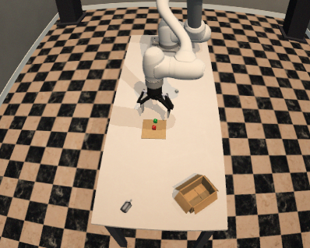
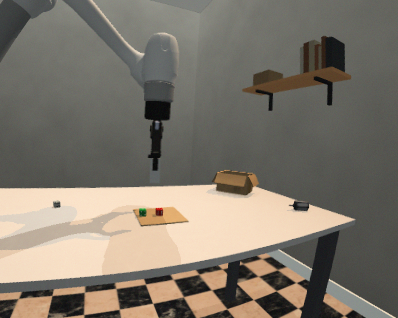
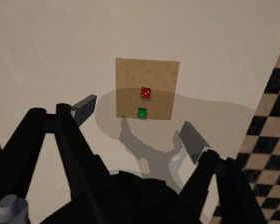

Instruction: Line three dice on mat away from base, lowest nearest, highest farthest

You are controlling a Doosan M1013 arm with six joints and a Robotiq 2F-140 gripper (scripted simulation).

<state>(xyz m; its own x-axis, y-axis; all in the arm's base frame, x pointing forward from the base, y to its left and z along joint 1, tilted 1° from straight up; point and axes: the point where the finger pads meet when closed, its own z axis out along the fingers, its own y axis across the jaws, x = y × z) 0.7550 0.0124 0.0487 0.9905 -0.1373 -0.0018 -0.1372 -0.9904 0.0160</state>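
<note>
The white die lies 32 cm behind my hand, 9 cm to the left of it and 12 cm below it. The rest, counted from my hand: red die (2 cm ahead, 1 cm to the right, 11 cm below); then green die (4 cm behind, 1 cm to the right, 11 cm below); then tan mat (2 cm ahead, 1 cm to the right, 13 cm below).
</note>
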